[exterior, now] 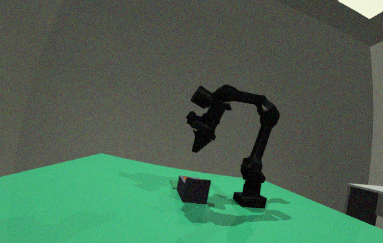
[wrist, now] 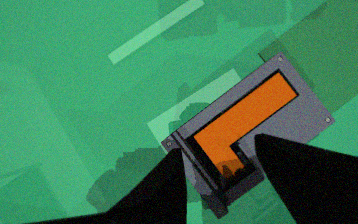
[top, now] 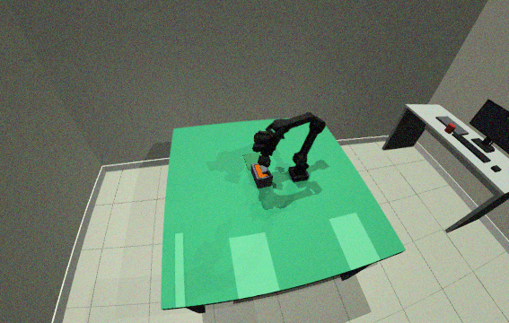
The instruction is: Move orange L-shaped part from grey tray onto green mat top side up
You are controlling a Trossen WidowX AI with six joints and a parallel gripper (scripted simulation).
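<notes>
Now: the orange L-shaped part 20 mm behind my gripper tip, 30 mm to the right of it and 130 mm below it. The rest, counted from my gripper tip: dark green mat 10 mm behind, 190 mm to the right, 200 mm below.
</notes>
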